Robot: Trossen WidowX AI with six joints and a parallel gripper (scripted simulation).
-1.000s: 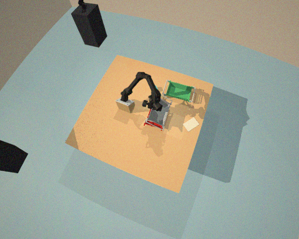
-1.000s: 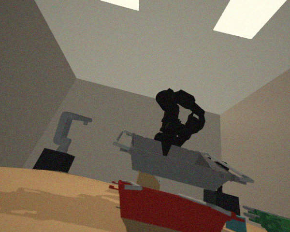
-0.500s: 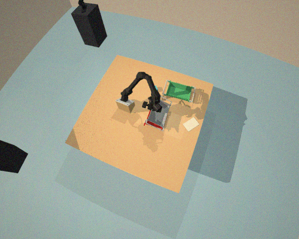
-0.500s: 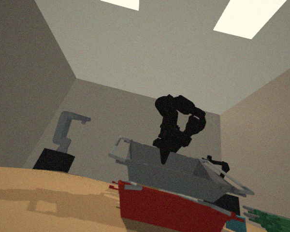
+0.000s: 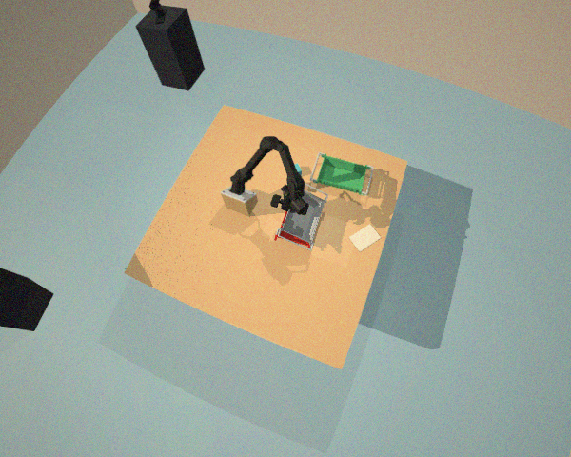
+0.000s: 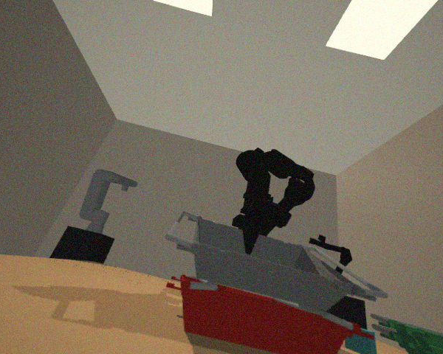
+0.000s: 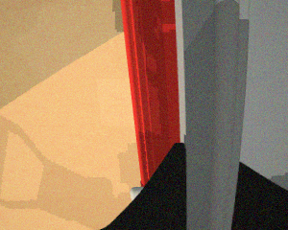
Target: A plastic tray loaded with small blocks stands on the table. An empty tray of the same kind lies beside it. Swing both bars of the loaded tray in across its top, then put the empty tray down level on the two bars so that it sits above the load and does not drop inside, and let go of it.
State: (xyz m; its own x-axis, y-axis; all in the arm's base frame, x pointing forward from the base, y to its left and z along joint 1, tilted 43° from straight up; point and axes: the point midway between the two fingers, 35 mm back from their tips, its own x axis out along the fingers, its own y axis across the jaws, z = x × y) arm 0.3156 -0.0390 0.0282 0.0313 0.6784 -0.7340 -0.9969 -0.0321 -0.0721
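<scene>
My gripper tip is 8 cm short of the grey tray and 1 cm to the right of it. Also, from my gripper tip: teal block (32 cm to the left, 11 cm below, 9 cm behind); flat piece (42 cm ahead, 13 cm below, 6 cm to the left).
</scene>
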